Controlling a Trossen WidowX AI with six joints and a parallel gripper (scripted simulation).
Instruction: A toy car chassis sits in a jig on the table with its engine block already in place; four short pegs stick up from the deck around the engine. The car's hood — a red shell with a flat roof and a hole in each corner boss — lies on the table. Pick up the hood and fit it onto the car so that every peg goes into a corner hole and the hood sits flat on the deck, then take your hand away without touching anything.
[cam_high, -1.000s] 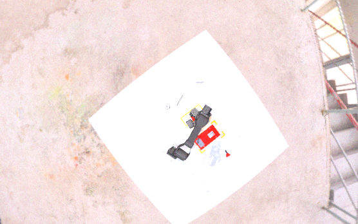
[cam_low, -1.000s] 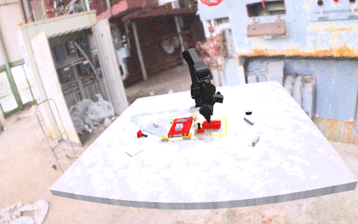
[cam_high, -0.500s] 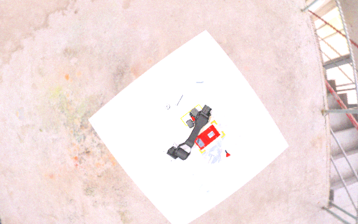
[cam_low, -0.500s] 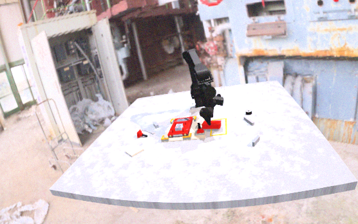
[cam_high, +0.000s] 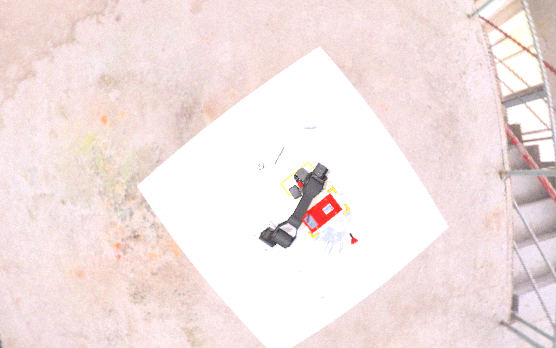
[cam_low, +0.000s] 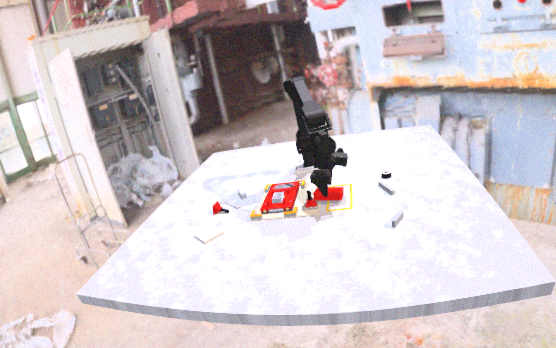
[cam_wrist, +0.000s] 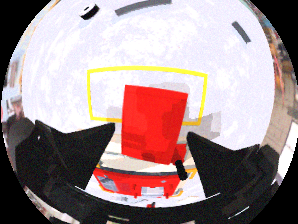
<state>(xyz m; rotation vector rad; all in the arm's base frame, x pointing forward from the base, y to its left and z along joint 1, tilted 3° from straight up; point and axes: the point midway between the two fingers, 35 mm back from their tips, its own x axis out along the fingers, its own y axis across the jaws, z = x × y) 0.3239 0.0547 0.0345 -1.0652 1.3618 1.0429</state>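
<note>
My gripper tip is 10 mm above the red hood. Also, from my gripper tip: pale flat piece (130 mm ahead, 400 mm to the right, 30 mm below); black ring (100 mm behind, 230 mm to the left, 20 mm below).
</note>
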